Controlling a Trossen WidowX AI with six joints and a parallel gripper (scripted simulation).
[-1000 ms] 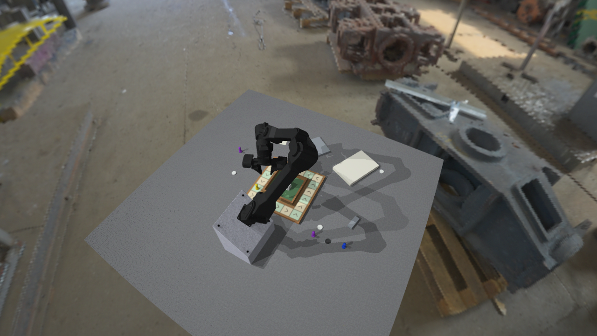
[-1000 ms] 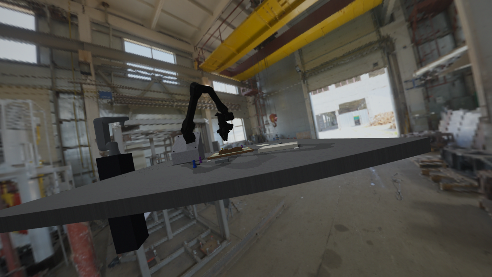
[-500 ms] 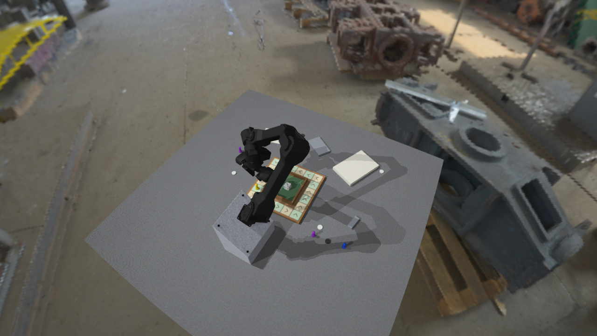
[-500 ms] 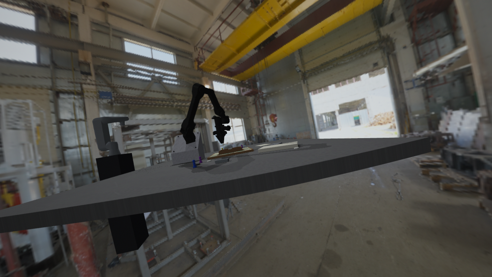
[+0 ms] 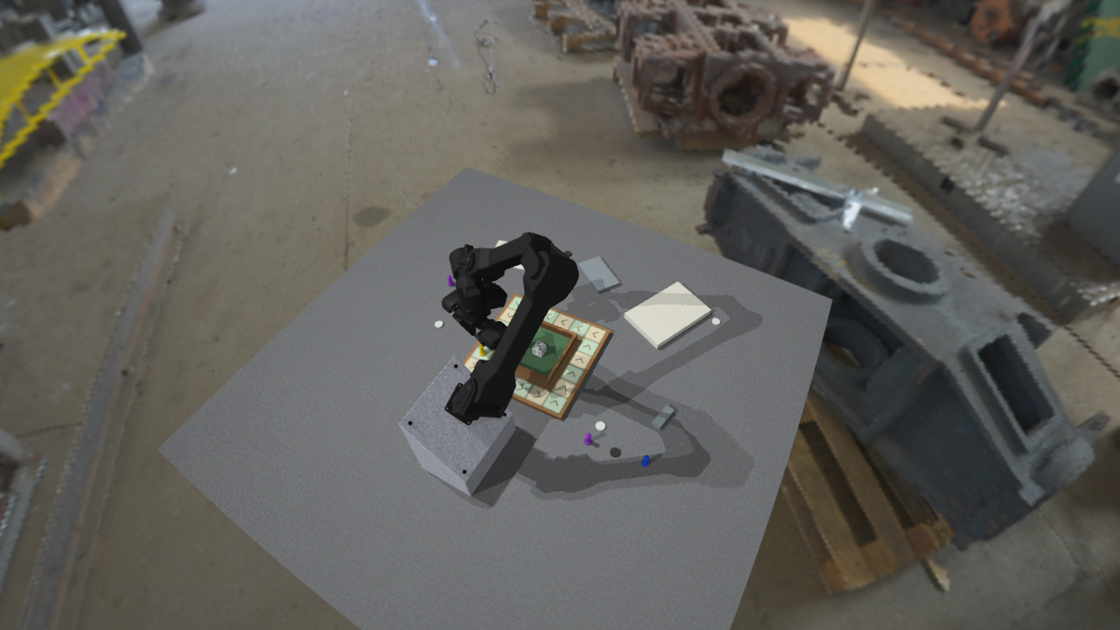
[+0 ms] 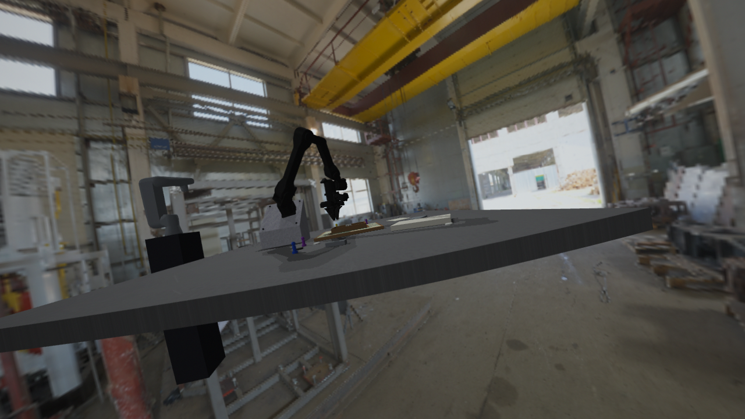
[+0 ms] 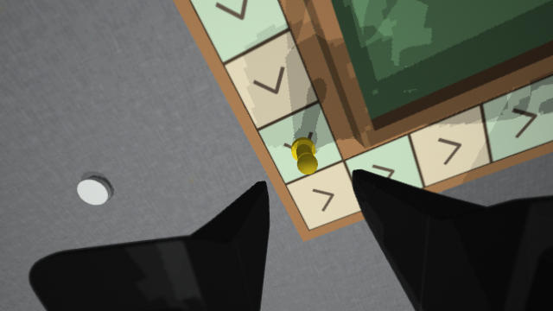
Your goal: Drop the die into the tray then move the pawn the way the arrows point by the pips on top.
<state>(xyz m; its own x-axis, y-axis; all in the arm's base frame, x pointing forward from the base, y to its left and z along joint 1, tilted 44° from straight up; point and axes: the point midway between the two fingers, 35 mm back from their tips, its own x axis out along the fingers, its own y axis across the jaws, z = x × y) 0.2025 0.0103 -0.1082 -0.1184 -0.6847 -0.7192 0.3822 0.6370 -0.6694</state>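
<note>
Now: gripper tip 40 mm above the yellow pawn. The rest, counted from my gripper tip: cream card 360 mm ahead, 70 mm to the left, 70 mm below; green dice tray 60 mm ahead, 120 mm to the right, 60 mm below; white die 60 mm ahead, 130 mm to the right, 40 mm below.
</note>
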